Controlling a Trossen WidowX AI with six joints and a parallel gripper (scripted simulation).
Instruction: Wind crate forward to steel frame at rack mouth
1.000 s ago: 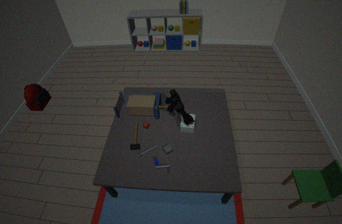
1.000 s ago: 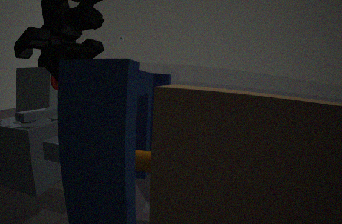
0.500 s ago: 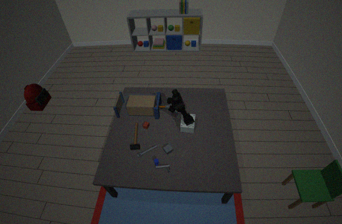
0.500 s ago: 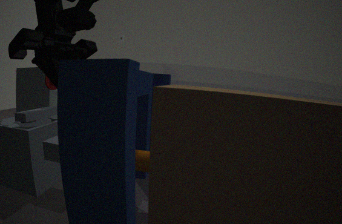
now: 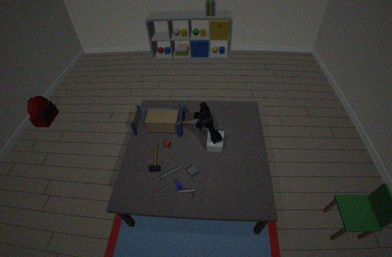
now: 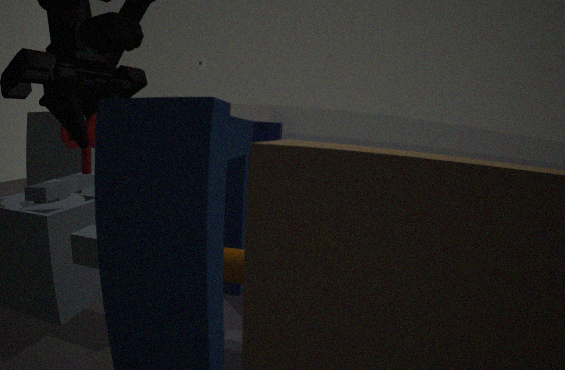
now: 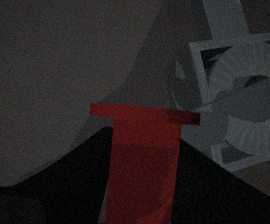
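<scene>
Now: gripper tip 10 mm past the grey winch, 100 mm to the left of it and 100 mm above it. Round my gripper tip: red knob (10 mm behind); grey winch handle (10 mm behind, 30 mm to the right, 30 mm below); blue steel frame (170 mm ahead, 90 mm to the right, 20 mm below).
</scene>
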